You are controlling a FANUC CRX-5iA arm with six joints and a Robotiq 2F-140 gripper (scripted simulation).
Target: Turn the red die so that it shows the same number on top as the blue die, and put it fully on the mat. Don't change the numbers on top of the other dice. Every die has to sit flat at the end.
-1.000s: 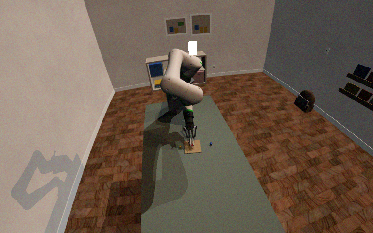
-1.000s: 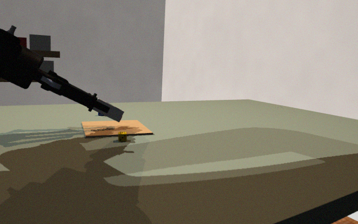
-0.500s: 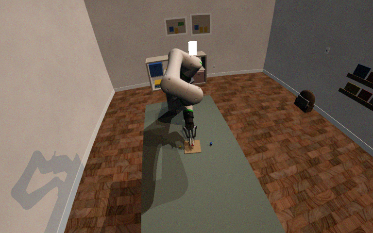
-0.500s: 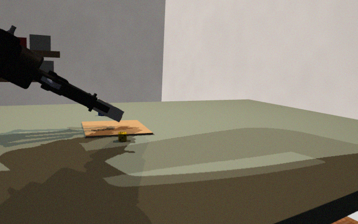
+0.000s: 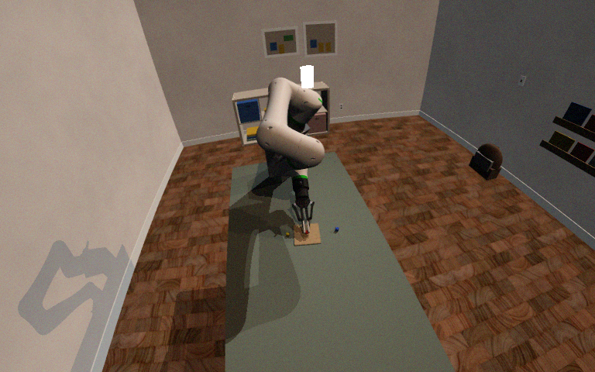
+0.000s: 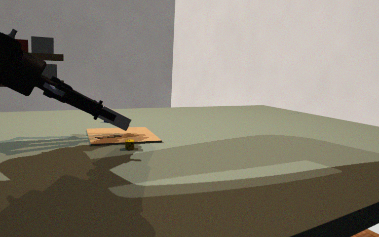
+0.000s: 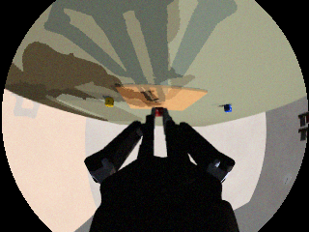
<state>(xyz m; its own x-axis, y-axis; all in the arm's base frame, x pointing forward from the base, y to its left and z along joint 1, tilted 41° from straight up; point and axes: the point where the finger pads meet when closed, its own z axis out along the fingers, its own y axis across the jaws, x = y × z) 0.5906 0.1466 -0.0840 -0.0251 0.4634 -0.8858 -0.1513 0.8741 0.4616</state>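
Right now the tan mat is 2 cm ahead of my hand and 4 cm below it. The rest, counted from my hand: red die (2 cm ahead, 2 cm below); then blue die (1 cm behind, 17 cm to the left, 3 cm below); then yellow die (3 cm ahead, 10 cm to the right, 3 cm below).
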